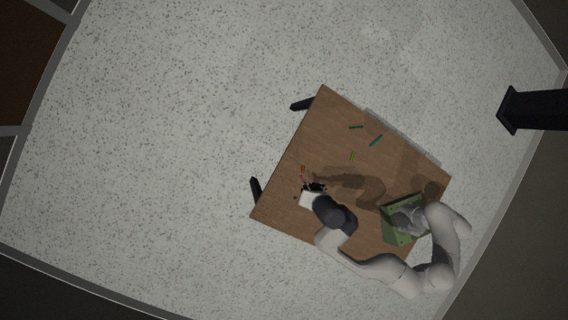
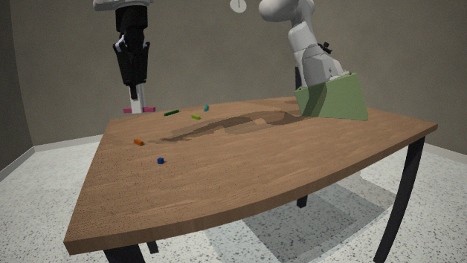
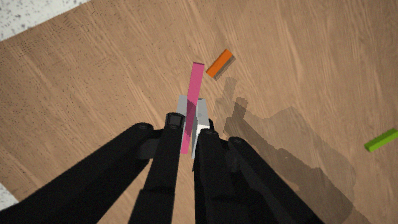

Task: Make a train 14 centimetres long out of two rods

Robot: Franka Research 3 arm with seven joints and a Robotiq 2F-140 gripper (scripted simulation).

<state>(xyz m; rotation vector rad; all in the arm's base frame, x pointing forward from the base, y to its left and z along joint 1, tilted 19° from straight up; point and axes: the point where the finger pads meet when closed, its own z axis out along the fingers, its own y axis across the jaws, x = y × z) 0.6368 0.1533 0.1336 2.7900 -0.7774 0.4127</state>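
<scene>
The lime rod lies 26 cm to the right of my hand, 20 cm behind it and 12 cm below it. Round my hand: pink rod (3 cm below); orange rod (12 cm below, 5 cm to the right, 1 cm ahead); blue rod (12 cm below, 10 cm to the left, 3 cm behind).
</scene>
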